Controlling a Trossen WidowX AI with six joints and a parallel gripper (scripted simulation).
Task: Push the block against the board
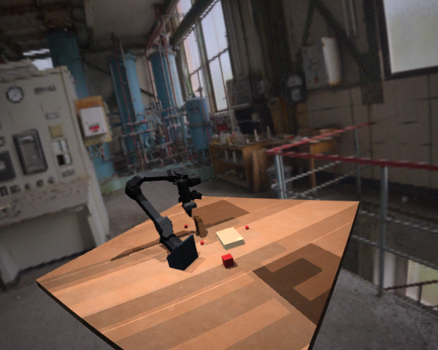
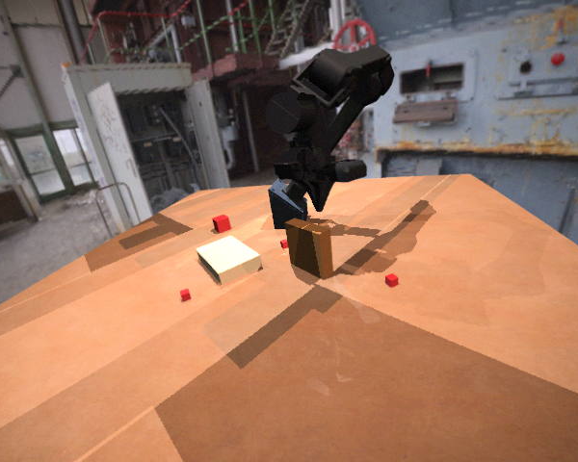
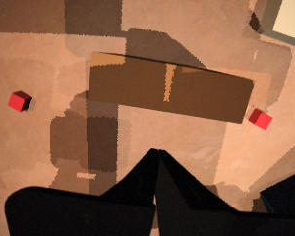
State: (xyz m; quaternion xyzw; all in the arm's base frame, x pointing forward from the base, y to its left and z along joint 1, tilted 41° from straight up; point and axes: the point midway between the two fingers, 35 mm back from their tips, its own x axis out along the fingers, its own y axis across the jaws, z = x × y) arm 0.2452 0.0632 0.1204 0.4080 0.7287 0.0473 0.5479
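Right now my gripper tip is 7 cm above the orange square block, 3 cm short of it and 2 cm to the left of it. Also, from my gripper tip: cream flat piece: 23 cm to the right, 10 cm below, 2 cm ahead; red cube: 35 cm to the right, 17 cm behind, 10 cm below.
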